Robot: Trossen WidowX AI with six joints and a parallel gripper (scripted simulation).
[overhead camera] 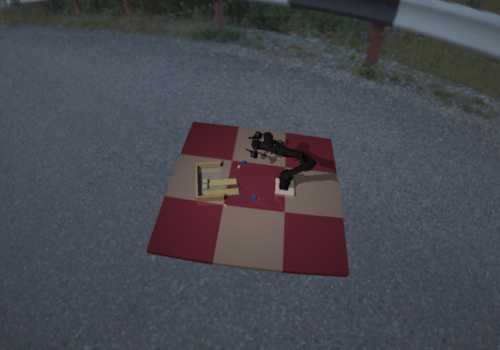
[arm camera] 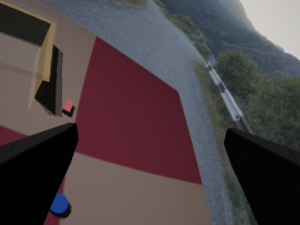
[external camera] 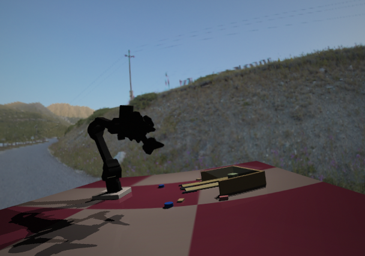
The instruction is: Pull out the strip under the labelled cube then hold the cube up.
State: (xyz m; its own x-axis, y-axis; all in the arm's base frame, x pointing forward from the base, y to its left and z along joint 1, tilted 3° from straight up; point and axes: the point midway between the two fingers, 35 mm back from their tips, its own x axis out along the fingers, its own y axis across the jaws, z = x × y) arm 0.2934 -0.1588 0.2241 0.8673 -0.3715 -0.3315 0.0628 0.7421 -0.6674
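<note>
My gripper tip is 130 mm short of the cross-hatched strip, 300 mm to the right of it and 230 mm above it. From my gripper tip the other things lie so: tan block 40 mm ahead, 30 mm to the left, 230 mm below; then pink block 190 mm ahead, 10 mm to the right, 230 mm below.
</note>
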